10 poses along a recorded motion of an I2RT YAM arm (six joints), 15 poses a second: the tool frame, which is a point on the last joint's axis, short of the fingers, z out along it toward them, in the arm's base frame.
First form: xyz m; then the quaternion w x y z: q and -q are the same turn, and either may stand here.
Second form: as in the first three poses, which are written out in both.
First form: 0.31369 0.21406 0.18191 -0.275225 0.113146 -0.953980 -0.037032
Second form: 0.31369 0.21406 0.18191 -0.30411 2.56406 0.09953
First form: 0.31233 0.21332 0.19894 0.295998 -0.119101 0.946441 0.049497
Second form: 0.31233 0.21332 0.19894 -0.31678 2.51733 0.13165
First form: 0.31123 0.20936 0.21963 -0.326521 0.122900 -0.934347 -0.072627
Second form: 0.31123 0.20936 0.21963 -0.32199 2.44794 0.19028
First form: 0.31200 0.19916 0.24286 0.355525 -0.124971 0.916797 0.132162
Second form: 0.31200 0.19916 0.24286 -0.32285 2.36848 0.34143
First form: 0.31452 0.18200 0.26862 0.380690 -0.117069 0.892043 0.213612
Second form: 0.31452 0.18200 0.26862 -0.29884 2.27714 0.54529
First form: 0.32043 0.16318 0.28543 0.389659 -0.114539 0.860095 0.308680
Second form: 0.32043 0.16318 0.28543 -0.29116 2.18635 0.78466
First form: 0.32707 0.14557 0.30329 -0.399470 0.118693 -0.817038 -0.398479
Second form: 0.32707 0.14557 0.30329 -0.30034 2.06741 1.00830
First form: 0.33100 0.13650 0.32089 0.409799 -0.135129 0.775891 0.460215
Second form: 0.33100 0.13650 0.32089 -0.34029 1.95392 1.15896
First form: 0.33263 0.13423 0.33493 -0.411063 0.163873 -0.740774 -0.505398
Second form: 0.33263 0.13423 0.33493 -0.41244 1.86440 1.27200
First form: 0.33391 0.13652 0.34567 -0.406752 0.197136 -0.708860 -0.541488
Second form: 0.33391 0.13652 0.34567 -0.49715 1.78763 1.36555
